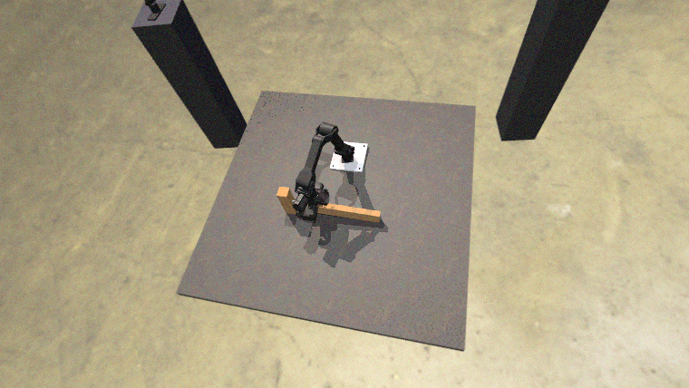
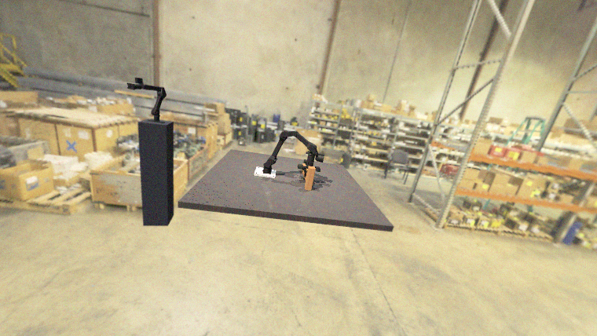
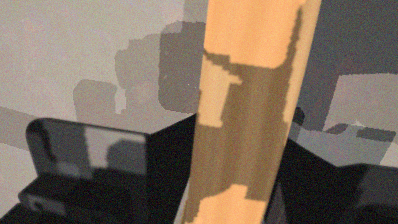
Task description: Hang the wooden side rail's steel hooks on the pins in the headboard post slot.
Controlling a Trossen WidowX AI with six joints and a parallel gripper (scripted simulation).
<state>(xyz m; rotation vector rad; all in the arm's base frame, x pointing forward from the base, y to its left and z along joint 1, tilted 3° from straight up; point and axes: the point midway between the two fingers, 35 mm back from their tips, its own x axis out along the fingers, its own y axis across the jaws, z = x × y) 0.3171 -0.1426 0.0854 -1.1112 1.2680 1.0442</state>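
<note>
Right now my gripper tip is 20 mm past the wooden headboard post, 130 mm to the left of it and 40 mm below it.
</note>
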